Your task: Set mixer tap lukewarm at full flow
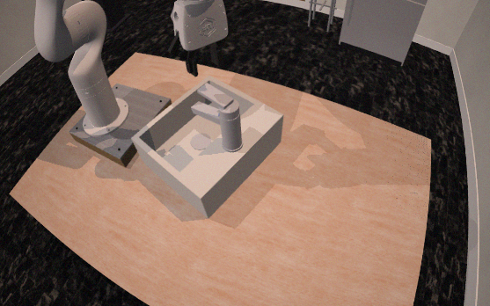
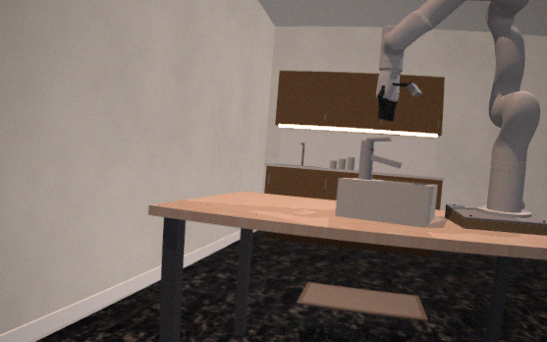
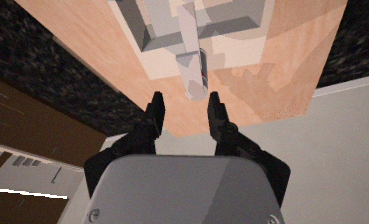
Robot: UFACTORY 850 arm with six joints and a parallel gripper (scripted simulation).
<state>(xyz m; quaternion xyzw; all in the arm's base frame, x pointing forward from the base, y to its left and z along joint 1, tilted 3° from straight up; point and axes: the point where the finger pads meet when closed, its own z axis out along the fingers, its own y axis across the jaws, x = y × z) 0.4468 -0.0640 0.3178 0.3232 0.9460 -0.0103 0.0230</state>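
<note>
Now: the flat lever 2 cm ahead of my hand, 1 cm to the right of it and 9 cm below it. Round my hand: grey mixer tap (4 cm ahead, 2 cm to the right, 13 cm below); then grey sink basin (5 cm behind, 2 cm to the left, 32 cm below).
</note>
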